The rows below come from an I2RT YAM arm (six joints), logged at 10 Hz.
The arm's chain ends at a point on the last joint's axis. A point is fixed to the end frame.
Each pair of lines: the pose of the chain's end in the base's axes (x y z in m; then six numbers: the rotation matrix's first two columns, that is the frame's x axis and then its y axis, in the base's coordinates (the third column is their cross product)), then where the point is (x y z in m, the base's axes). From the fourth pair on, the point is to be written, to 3 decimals.
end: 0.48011 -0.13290 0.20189 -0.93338 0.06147 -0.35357 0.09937 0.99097 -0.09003
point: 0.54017 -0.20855 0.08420
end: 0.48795 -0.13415 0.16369 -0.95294 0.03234 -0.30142 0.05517 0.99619 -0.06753
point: 0.54445 -0.20423 0.04090
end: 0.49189 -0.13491 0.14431 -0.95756 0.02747 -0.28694 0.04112 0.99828 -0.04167
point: 0.54752 -0.20094 0.01891
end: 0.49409 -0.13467 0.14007 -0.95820 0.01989 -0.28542 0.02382 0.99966 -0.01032
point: 0.551 -0.196 0.013
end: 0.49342 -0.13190 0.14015 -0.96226 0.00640 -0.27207 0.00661 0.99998 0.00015
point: 0.549 -0.191 0.011
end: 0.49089 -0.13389 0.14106 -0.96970 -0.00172 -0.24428 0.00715 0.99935 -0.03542
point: 0.543 -0.197 0.013
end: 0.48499 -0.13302 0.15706 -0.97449 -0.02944 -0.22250 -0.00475 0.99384 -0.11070
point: 0.535 -0.205 0.033
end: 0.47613 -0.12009 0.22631 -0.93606 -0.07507 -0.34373 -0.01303 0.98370 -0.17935
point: 0.544 -0.199 0.115
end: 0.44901 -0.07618 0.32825 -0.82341 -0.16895 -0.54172 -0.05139 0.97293 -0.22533
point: 0.546 -0.152 0.239
